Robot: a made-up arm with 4 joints. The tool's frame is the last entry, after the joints. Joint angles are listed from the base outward.
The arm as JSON. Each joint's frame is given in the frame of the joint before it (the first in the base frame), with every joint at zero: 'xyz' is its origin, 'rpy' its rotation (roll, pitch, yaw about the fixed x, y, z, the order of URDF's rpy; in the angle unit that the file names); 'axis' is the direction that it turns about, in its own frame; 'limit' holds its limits. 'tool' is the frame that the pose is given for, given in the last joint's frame.
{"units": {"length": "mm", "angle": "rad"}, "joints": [
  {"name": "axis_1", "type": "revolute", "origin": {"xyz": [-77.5, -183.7, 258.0], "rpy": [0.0, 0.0, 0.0]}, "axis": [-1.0, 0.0, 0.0], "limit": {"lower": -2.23, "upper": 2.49}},
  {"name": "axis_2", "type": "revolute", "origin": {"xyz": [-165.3, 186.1, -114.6], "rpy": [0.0, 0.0, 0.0]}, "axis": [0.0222, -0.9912, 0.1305], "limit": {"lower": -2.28, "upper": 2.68}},
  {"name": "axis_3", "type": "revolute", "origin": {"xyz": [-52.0, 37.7, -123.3], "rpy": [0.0, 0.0, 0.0]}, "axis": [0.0, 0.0, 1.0], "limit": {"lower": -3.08, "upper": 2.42}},
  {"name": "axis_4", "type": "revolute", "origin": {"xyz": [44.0, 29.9, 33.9], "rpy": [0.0, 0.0, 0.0]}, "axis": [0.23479, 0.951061, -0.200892], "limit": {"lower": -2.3, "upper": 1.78}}
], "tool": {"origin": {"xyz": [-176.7, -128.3, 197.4], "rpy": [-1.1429, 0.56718, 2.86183]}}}
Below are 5 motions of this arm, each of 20 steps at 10 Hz.
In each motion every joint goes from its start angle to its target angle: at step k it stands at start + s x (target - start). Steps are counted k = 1, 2, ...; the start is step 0. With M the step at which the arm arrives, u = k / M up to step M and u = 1 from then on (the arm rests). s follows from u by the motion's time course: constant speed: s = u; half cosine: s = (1 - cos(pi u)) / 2; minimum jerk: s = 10 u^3 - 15 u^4 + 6 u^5.
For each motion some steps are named. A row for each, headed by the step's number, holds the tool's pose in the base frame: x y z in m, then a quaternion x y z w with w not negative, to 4 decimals.
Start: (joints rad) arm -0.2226 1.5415 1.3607 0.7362
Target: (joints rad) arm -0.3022 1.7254 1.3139 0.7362
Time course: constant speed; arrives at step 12
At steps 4, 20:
4: -0.4061 0.0107 0.2558 0.4020 0.1196 -0.6995 0.5786
20: -0.4120 0.0103 0.2447 0.4676 0.1129 -0.6731 0.5617

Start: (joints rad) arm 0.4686 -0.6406 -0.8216 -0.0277
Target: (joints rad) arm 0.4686 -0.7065 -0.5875 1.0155
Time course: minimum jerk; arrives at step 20
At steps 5, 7, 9, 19, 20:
5: -0.3326 0.0898 0.2334 -0.2923 0.0031 0.8797 0.3751
7: -0.3109 0.0696 0.2490 -0.2601 -0.0209 0.8644 0.4297
9: -0.2837 0.0388 0.2646 -0.2148 -0.0494 0.8385 0.4983
19: -0.2107 -0.0907 0.2712 -0.0381 -0.1188 0.6988 0.7044
20: -0.2106 -0.0910 0.2712 -0.0378 -0.1189 0.6984 0.7047

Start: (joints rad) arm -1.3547 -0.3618 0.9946 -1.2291
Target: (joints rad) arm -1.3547 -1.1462 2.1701 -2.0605
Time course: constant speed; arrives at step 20
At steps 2, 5, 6, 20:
2: -0.3272 0.0416 0.2002 0.6111 0.7479 0.1881 0.1786
5: -0.3105 0.0796 0.2091 0.5901 0.7367 0.2905 0.1571
6: -0.3074 0.0933 0.2147 0.5822 0.7314 0.3241 0.1452
20: -0.3948 0.2199 0.4254 -0.4329 -0.5577 -0.6706 0.2279

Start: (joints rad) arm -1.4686 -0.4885 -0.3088 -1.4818
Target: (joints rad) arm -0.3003 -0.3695 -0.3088 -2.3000
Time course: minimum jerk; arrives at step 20
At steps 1, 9, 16, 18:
1: -0.5595 -0.0256 0.3977 -0.6554 -0.6337 0.3965 0.1083
9: -0.5455 0.0615 0.2374 0.7735 0.4102 -0.4676 0.1214
16: -0.4881 -0.0227 0.0073 0.7703 0.1141 -0.4157 0.4700
18: -0.4810 -0.0408 -0.0080 0.7604 0.0895 -0.4029 0.5015

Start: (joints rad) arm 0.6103 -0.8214 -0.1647 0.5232
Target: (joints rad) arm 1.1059 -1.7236 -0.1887 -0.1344
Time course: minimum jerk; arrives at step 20
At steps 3, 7, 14, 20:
3: -0.2052 -0.0375 0.2431 0.0141 -0.0842 0.8843 0.4591
7: -0.1920 -0.0249 0.2254 0.0182 -0.0071 0.8839 0.4672
14: -0.1418 -0.0135 0.1588 0.0466 0.1911 0.8484 0.4915
20: -0.1258 -0.0186 0.1392 0.0574 0.2361 0.8312 0.5000

